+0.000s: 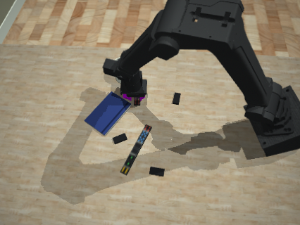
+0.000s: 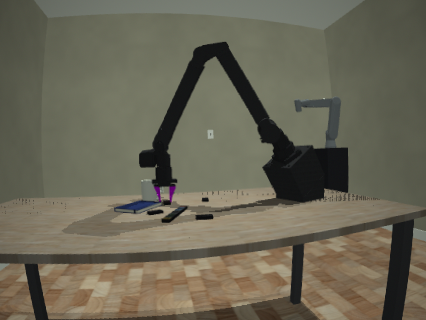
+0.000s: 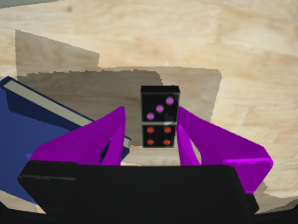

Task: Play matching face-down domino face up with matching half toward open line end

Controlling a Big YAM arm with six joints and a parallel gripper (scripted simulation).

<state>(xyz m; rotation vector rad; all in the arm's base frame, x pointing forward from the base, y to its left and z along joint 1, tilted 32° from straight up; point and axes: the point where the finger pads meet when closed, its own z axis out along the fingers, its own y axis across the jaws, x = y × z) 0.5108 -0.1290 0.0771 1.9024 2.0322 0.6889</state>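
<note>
The blue book lies 10 cm ahead of my hand and 8 cm to the left of it. Also, from my hand: white mug 7 cm ahead, 11 cm to the right, 3 cm above; then black domino 1 cm behind.
</note>
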